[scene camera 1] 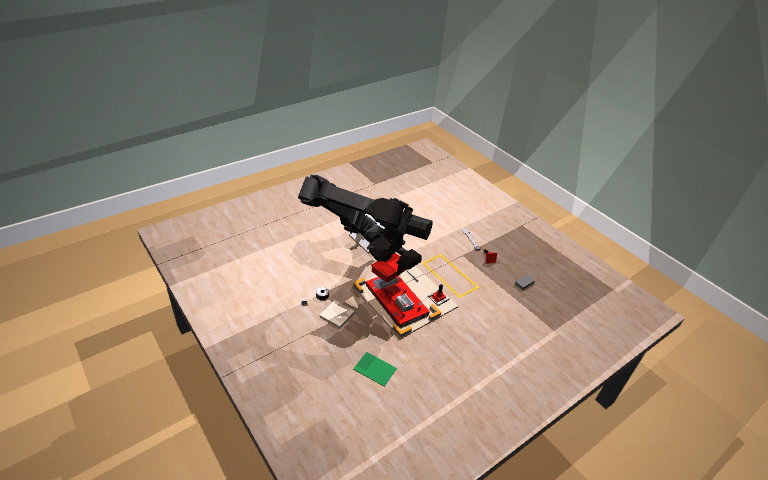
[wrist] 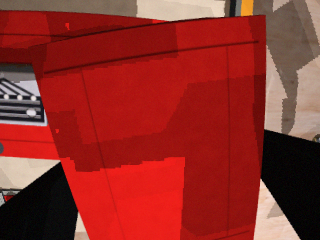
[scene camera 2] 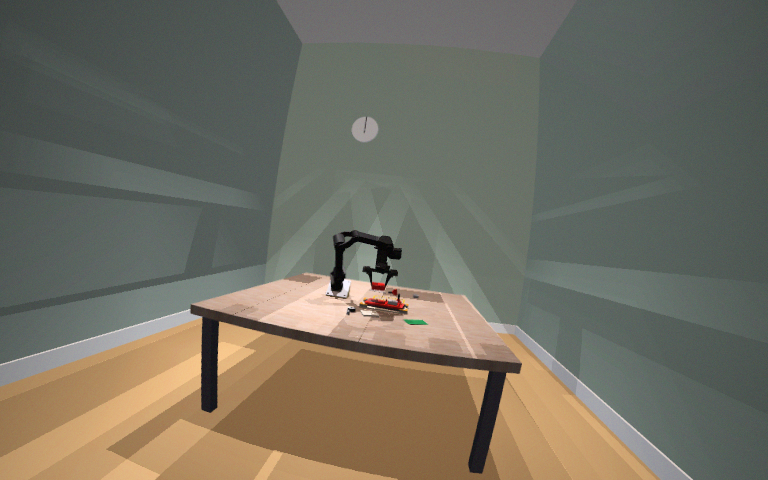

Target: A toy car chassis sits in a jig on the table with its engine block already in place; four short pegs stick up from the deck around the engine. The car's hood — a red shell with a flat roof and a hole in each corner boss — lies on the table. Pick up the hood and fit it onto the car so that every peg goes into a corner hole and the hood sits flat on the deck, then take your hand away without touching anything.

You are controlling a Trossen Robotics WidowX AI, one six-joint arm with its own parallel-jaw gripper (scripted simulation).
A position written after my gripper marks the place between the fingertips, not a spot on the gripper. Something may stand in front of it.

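Observation:
There's a green card (scene camera 1: pixel 370 366) here, though in the wrist view the card is out of frame. I'm holding a red hood (wrist: pixel 157 124) with my gripper (scene camera 1: pixel 390 267), and you'd find the gripper (wrist: pixel 163 154) from the wrist too.

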